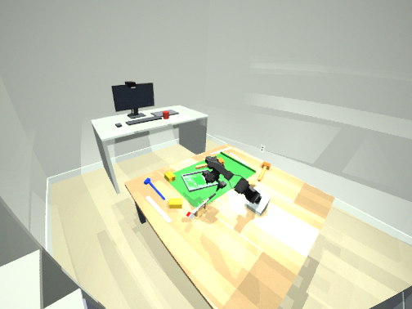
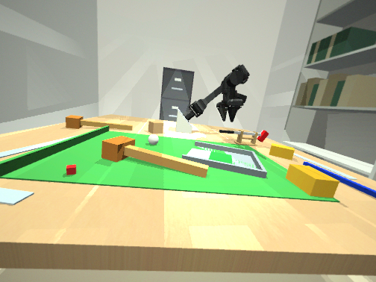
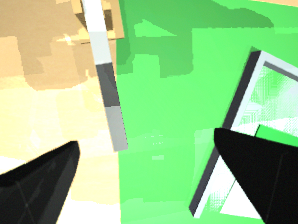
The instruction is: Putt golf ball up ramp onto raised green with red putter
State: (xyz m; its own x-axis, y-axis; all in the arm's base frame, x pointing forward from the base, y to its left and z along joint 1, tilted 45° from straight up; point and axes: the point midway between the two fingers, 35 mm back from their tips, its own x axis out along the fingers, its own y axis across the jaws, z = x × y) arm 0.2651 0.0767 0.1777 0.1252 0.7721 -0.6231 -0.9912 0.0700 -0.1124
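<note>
Right now the wooden block is 13 cm behind my gripper tip, 36 cm to the right of it and 9 cm below it. Also, from my gripper tip: green mat (21 cm ahead, 24 cm to the right, 12 cm below); white golf ball (13 cm ahead, 35 cm to the right, 9 cm below); wooden frame (4 cm behind, 14 cm to the left, 8 cm below).
</note>
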